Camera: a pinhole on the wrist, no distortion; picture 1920 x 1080 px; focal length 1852.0 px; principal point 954.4 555.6 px. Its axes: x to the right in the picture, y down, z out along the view. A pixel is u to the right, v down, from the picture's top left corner.
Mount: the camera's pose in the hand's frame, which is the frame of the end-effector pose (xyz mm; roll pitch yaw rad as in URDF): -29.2 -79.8 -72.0 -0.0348 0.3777 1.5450
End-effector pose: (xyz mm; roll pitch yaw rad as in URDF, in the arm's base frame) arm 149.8 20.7 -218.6 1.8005 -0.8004 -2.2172
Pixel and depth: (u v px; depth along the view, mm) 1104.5 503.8 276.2
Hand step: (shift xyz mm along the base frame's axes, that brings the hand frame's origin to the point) -132.6 125.9 -18.9
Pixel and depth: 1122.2 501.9 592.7
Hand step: -346.3 355.0 36.7
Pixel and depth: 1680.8 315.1 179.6
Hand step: -44.9 72.5 17.7
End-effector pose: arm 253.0 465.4 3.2 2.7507 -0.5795 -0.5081
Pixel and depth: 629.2 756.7 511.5
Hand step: 22.0 -229.7 -382.4
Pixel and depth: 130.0 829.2 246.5
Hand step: 53.1 -19.6 -221.4
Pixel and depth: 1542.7 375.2 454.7
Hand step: -58.3 -332.4 -156.4
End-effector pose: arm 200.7 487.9 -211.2 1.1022 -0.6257 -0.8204
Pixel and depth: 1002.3 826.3 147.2
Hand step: -81.6 -8.7 -24.5
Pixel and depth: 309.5 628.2 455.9
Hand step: -374.0 -173.4 70.9
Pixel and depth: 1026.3 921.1 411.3
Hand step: -320.0 6.9 103.6
